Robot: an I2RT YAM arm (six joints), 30 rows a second.
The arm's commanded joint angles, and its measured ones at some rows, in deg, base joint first. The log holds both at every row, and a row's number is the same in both.
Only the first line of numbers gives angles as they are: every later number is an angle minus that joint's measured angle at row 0.
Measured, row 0:
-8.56, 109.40, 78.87, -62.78, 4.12, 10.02
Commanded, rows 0 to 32:
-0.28, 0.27, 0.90, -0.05, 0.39, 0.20
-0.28, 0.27, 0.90, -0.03, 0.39, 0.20
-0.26, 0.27, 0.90, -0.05, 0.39, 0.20
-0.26, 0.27, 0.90, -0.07, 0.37, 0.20
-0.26, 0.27, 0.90, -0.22, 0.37, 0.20
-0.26, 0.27, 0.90, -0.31, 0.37, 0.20
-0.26, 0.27, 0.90, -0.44, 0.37, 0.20
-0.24, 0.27, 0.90, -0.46, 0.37, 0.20
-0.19, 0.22, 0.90, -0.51, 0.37, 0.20
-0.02, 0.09, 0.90, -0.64, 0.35, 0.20
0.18, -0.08, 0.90, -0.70, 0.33, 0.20
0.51, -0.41, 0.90, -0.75, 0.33, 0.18
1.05, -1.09, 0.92, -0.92, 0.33, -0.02
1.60, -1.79, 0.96, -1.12, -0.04, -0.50
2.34, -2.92, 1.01, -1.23, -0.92, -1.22
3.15, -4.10, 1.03, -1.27, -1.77, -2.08
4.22, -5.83, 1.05, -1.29, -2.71, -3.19
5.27, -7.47, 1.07, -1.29, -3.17, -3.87
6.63, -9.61, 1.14, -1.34, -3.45, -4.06
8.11, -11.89, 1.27, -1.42, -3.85, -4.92
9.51, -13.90, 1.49, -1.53, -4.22, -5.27
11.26, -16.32, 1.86, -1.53, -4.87, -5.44
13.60, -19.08, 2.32, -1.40, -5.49, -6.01
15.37, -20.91, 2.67, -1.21, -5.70, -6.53
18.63, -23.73, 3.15, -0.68, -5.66, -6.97
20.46, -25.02, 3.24, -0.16, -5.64, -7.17
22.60, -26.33, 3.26, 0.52, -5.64, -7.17
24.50, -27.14, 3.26, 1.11, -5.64, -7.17
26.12, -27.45, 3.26, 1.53, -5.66, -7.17
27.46, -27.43, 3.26, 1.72, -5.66, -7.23
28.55, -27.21, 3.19, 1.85, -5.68, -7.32
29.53, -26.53, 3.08, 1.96, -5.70, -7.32
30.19, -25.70, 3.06, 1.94, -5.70, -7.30
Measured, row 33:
27.85, -28.28, 3.17, 1.94, -5.62, -6.14
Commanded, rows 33 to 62:
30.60, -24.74, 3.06, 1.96, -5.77, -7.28
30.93, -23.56, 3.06, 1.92, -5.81, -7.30
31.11, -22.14, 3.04, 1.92, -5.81, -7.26
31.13, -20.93, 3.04, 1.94, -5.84, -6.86
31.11, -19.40, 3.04, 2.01, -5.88, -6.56
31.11, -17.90, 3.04, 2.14, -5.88, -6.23
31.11, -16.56, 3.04, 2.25, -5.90, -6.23
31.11, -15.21, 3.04, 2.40, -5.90, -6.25
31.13, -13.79, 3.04, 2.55, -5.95, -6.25
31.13, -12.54, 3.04, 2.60, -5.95, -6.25
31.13, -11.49, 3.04, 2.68, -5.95, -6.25
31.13, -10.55, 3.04, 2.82, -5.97, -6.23
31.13, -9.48, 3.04, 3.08, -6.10, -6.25
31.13, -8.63, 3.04, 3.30, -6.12, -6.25
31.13, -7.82, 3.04, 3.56, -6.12, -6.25
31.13, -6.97, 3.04, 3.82, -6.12, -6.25
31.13, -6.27, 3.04, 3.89, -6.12, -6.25
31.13, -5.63, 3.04, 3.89, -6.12, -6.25
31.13, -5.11, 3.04, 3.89, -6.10, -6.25
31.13, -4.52, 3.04, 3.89, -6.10, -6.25
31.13, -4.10, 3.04, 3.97, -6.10, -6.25
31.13, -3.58, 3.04, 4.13, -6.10, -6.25
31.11, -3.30, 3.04, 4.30, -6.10, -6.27
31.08, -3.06, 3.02, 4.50, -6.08, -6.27
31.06, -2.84, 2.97, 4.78, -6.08, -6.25
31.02, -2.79, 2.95, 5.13, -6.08, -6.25
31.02, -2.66, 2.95, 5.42, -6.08, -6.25
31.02, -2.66, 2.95, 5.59, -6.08, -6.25
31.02, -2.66, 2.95, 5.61, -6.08, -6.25
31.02, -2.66, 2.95, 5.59, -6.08, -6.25
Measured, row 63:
30.60, -3.03, 3.02, 5.44, -5.88, -6.34
